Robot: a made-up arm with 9 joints.
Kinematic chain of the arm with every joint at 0, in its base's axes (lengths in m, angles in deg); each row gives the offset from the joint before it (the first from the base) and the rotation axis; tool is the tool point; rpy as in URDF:
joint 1: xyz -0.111 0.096 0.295 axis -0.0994 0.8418 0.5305
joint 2: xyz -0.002 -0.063 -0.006 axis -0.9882 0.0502 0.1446
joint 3: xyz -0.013 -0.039 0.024 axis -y
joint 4: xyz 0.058 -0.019 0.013 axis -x
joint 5: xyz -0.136 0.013 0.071 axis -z
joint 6: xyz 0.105 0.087 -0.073 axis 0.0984 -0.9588 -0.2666
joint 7: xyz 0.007 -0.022 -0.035 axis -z
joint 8: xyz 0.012 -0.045 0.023 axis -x
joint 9: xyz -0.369 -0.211 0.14 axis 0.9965 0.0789 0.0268
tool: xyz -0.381 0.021 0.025 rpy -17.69 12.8 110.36
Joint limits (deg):
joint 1: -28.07..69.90
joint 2: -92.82..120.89
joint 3: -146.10..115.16
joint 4: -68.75..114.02
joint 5: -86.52..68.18
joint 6: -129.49..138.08
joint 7: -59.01..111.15
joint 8: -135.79..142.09
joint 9: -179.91..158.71
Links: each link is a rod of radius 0.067 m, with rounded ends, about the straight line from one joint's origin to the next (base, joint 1, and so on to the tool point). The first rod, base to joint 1, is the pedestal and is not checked.
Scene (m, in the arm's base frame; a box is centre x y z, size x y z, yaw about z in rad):
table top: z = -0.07
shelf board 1: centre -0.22 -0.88 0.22 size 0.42 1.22 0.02 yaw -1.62
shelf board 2: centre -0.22 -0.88 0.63 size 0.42 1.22 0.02 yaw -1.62
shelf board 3: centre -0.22 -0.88 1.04 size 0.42 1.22 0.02 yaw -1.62
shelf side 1: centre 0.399 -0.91 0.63 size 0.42 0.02 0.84 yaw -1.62
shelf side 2: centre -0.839 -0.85 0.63 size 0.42 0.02 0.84 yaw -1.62
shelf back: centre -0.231 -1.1 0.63 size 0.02 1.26 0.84 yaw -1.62
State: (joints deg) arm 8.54 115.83 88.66 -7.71 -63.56 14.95 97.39 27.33 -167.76
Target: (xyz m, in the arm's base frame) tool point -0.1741 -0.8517 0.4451
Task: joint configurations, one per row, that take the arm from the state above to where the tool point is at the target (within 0.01 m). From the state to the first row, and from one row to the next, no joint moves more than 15 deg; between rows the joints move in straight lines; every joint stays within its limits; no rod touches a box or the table.
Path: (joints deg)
1: 10.21 112.84 91.01 -8.47 -69.36 15.00 104.82 25.47 -169.63

